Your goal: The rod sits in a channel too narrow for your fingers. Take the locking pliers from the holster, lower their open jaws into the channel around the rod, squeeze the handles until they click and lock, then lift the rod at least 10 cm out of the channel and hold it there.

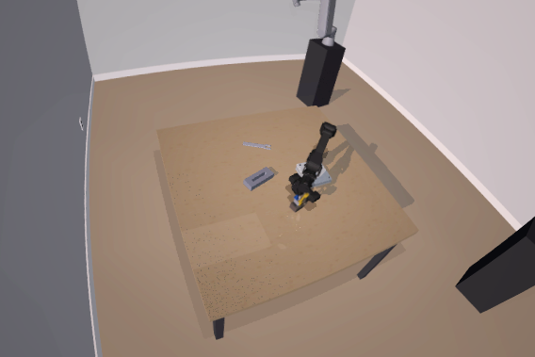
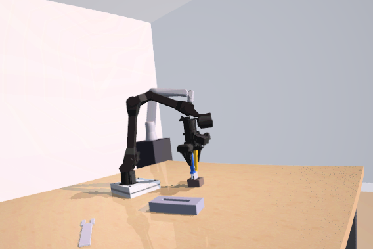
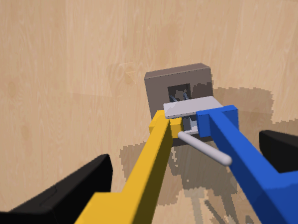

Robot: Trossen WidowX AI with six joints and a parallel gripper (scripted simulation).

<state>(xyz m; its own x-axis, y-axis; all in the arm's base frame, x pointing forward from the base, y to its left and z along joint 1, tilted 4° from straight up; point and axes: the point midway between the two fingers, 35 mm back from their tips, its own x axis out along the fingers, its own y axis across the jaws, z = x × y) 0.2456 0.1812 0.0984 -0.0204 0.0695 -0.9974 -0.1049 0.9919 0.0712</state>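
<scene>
Right now my gripper tip is 10 mm to the left of the silver pin. From my gripper tip the other things lie so: dark holster 90 mm below, 10 mm to the right; grey channel block 270 mm to the right, 80 mm below, 80 mm ahead; yellow handle 20 mm to the left.
</scene>
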